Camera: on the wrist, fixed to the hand. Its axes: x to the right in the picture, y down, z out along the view.
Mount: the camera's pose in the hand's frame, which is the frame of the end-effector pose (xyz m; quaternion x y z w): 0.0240 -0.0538 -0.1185 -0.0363 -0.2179 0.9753 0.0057
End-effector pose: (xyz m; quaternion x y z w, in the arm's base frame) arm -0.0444 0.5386 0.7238 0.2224 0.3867 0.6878 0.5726
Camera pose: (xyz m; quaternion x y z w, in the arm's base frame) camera -0.1059 0.5312 0.6069 -0.5075 0.3644 -0.5280 0.5752
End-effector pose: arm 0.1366 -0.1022 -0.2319 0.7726 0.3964 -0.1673 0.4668
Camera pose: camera 0.0971 0.0234 -0.2184 0.3376 -0.8469 0.3004 0.2803
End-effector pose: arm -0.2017 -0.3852 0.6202 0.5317 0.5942 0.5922 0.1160
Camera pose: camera -0.3291 -0.4212 0.6197 -0.7074 0.5620 -0.0222 0.4281
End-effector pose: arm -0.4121 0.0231 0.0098 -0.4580 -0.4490 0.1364 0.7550
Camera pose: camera -0.3146 -0.0588 0.0459 0.4382 -0.2747 -0.8206 0.2432
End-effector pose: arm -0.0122 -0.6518 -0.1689 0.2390 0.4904 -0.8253 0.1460
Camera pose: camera -0.0282 -0.5221 -0.1900 0.2945 -0.2321 0.1034 0.9212
